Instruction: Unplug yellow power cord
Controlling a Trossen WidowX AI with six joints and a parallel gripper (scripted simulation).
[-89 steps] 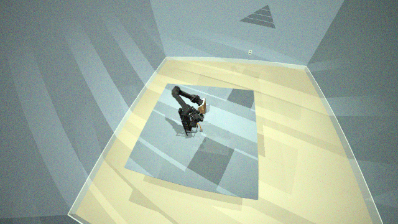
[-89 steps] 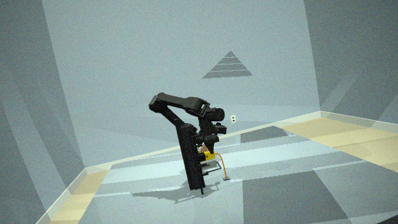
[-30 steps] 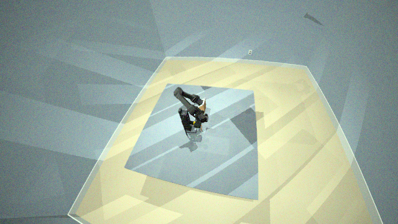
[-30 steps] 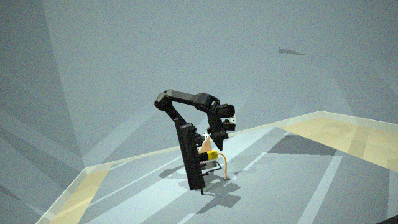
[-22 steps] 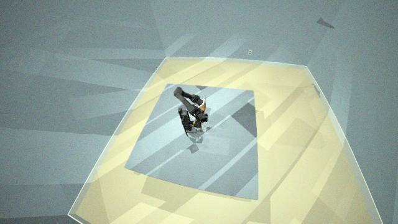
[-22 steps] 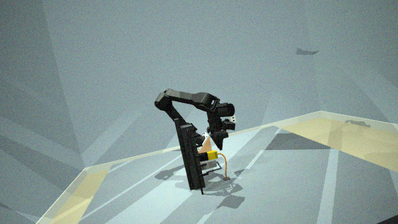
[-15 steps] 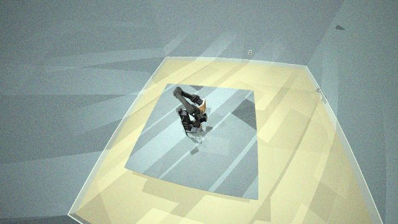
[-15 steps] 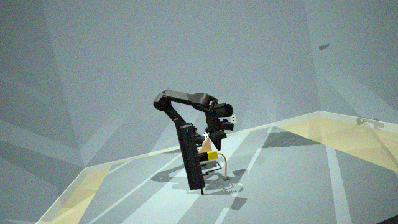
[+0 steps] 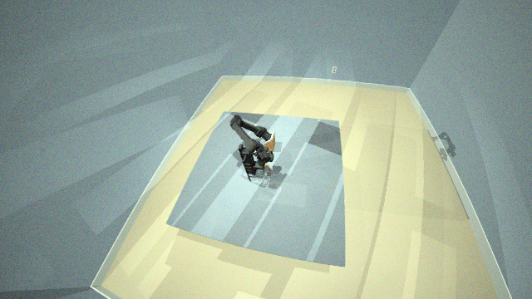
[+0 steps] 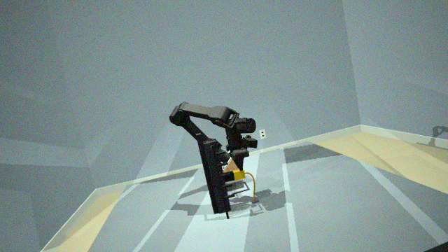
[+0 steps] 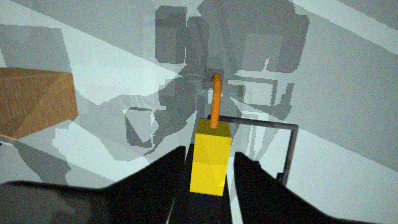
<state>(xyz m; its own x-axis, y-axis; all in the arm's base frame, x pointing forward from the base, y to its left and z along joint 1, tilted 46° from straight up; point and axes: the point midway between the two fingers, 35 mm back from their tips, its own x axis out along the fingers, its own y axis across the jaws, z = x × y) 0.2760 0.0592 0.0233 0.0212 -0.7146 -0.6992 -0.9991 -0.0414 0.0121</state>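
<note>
Now: gripper tip 3 cm to the left of the yellow plug and 1 cm above it.
</note>
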